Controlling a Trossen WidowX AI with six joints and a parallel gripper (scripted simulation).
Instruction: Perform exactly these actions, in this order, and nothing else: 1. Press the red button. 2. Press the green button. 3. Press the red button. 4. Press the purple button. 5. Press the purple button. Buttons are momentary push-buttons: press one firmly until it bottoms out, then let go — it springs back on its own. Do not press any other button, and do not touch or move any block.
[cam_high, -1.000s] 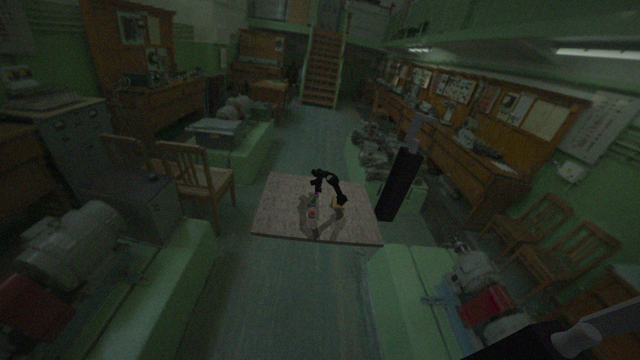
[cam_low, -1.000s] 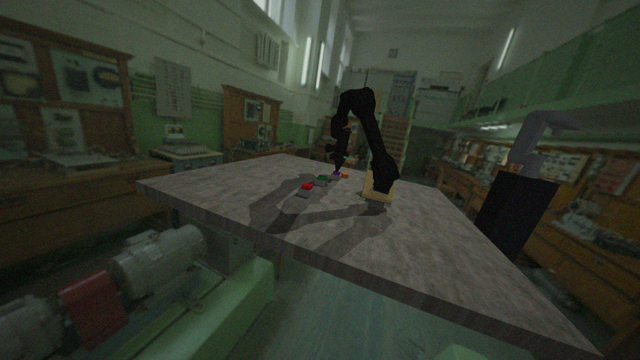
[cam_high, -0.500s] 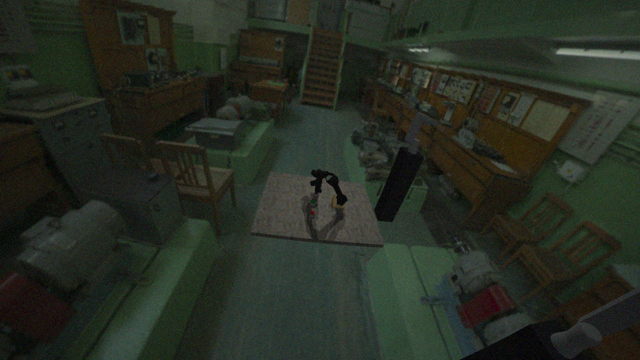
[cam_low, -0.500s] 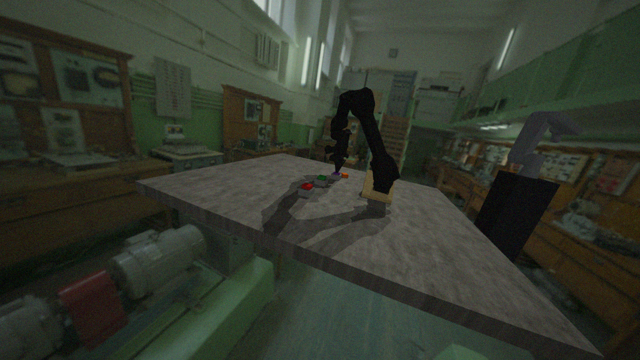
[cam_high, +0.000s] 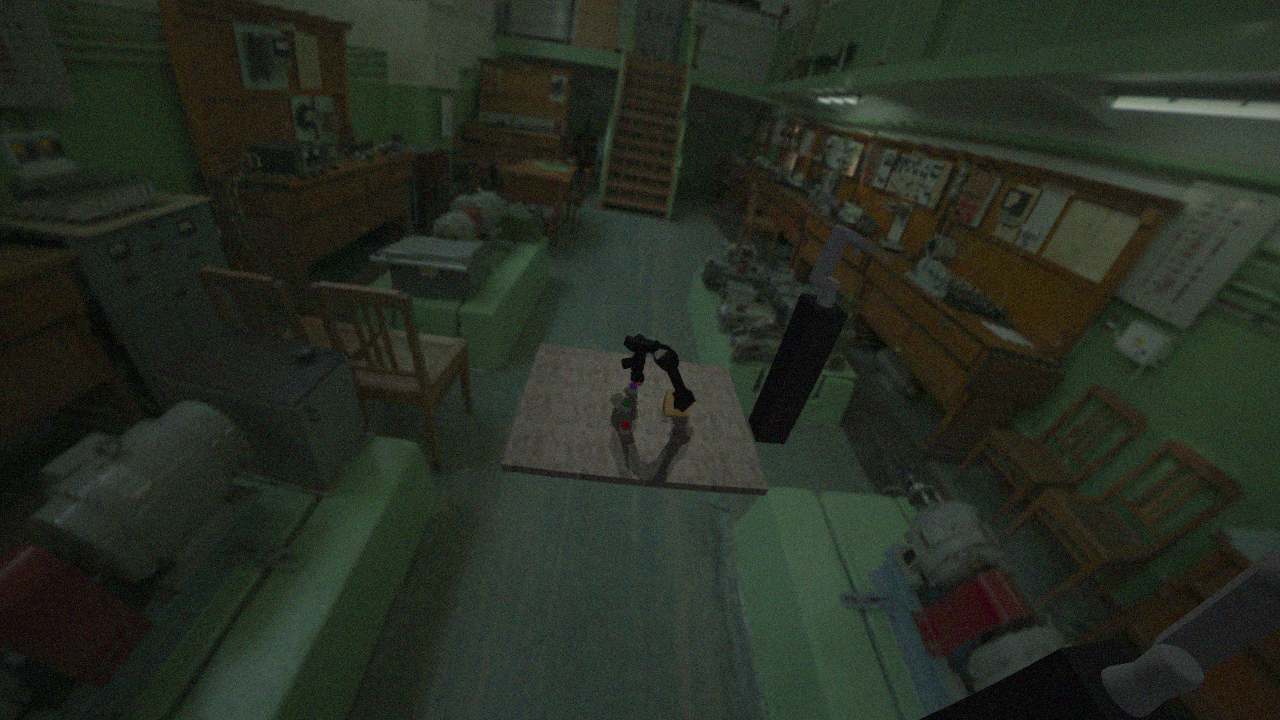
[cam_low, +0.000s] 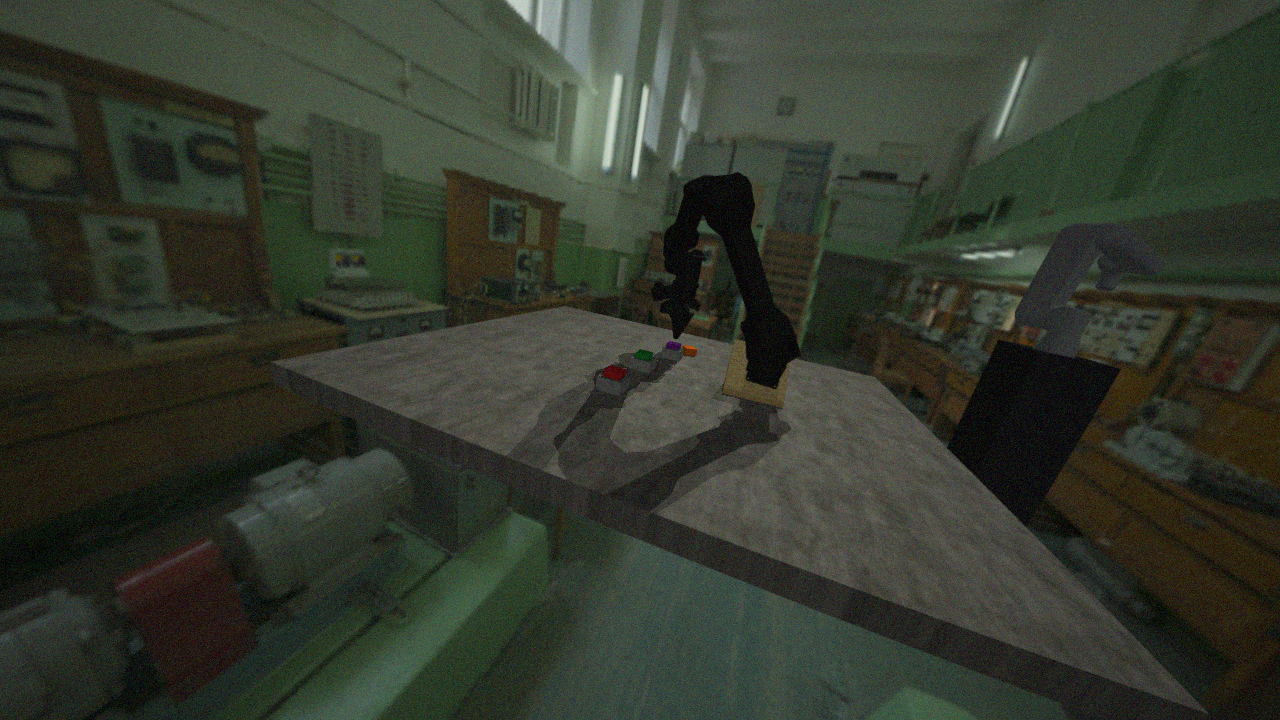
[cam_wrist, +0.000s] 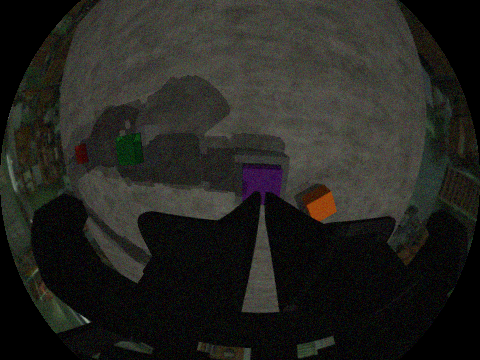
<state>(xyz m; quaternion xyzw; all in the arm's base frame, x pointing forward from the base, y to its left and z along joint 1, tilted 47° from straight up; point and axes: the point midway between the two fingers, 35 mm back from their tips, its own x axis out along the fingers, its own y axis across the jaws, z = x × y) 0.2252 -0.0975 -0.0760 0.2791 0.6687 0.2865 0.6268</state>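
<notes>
My gripper tip is 2 cm above the purple button. From my gripper tip the other things lie so: green button (4 cm ahead, 14 cm to the left, 2 cm below); orange block (3 cm behind, 7 cm to the right, 4 cm below); red button (4 cm ahead, 30 cm to the left, 2 cm below).
</notes>
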